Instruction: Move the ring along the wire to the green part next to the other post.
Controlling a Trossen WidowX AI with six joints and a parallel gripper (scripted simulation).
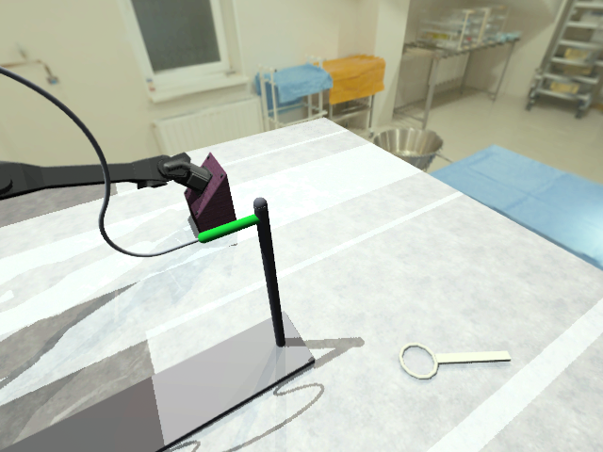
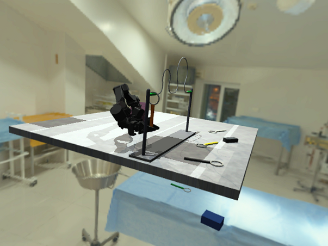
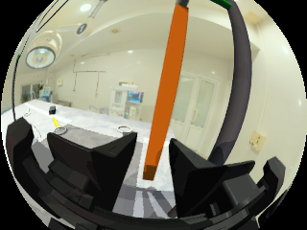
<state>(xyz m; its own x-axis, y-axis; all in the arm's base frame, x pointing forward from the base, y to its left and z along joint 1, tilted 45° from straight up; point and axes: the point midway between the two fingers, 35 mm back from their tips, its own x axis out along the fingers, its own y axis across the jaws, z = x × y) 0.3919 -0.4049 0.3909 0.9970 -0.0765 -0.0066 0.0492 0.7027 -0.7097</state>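
Now: gripper tip 30 mm past the ring with orange handle and 90 mm below it. Also, from my gripper tip: black block (290 mm ahead, 530 mm to the left, 120 mm below).
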